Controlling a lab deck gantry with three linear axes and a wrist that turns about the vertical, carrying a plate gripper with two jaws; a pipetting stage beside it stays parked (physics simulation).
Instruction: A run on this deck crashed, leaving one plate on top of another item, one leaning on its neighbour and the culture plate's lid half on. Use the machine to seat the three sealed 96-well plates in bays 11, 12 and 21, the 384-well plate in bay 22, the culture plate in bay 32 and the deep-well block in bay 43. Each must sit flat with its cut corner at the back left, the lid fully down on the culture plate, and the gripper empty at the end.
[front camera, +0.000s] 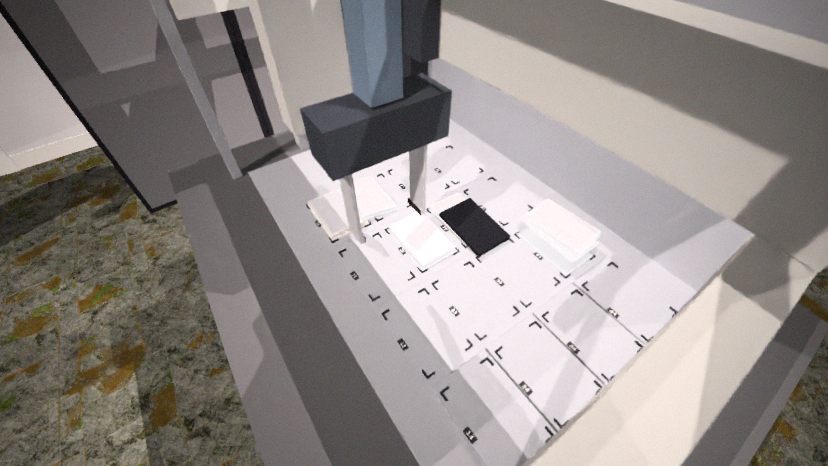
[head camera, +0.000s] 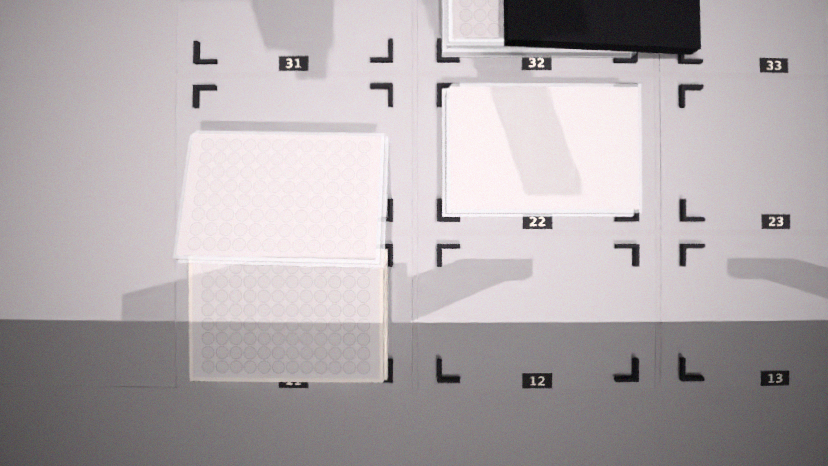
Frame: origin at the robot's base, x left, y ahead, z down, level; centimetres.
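Seen in the pictures: gripper, between the fingertips: (front camera: 388, 221); robot's base, origin of its link: (front camera: 308, 206) (head camera: 199, 375).
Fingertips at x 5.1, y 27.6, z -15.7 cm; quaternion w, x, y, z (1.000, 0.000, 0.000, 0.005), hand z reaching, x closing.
Observation:
Pixels of each thing's middle, then the offset from my fingertips to it. "spot": a spot on its surface instead.
- sealed 96-well plate, middle of its body: (head camera: 289, 314) (front camera: 337, 212) dx -0.8, dy -21.2, dz +14.9 cm
- white 384-well plate, middle of its body: (head camera: 541, 150) (front camera: 421, 238) dx +9.9, dy -4.8, dz +14.9 cm
- culture plate, a spot on its surface: (head camera: 475, 23) spot: dx +17.8, dy -9.2, dz +14.2 cm
- third sealed plate, middle of its body: (front camera: 560, 225) dx +32.0, dy +10.9, dz +10.8 cm
- deep-well block, middle of its body: (front camera: 556, 238) dx +31.3, dy +11.6, dz +13.6 cm
- Bay 12's label, a spot on its surface: (head camera: 537, 380) spot: dx -5.4, dy -4.8, dz +15.6 cm
My gripper (front camera: 389, 225) is open and empty, its jaws apart above the deck near the front left plates; it does not show in the head view. One sealed 96-well plate (front camera: 330, 217) (head camera: 287, 324) lies in bay 11. Another (front camera: 373, 195) (head camera: 283, 196) is tilted in bay 21, its front edge resting on that plate. The white 384-well plate (front camera: 422, 240) (head camera: 541, 173) is at bay 22, slightly right of its corner marks. The culture plate (head camera: 475, 23) is at bay 32; its black lid (front camera: 475, 226) (head camera: 602, 23) sits shifted right, half on. A third sealed plate (front camera: 564, 225) lies on the deep-well block (front camera: 544, 246).
Bay 12's label (head camera: 537, 380) is in front of the 384-well plate. Raised bay dividers (front camera: 515, 384) stand at the deck's right side. A tall back wall (front camera: 579, 162) borders the deck, and a grey ledge (front camera: 278, 324) runs along its front.

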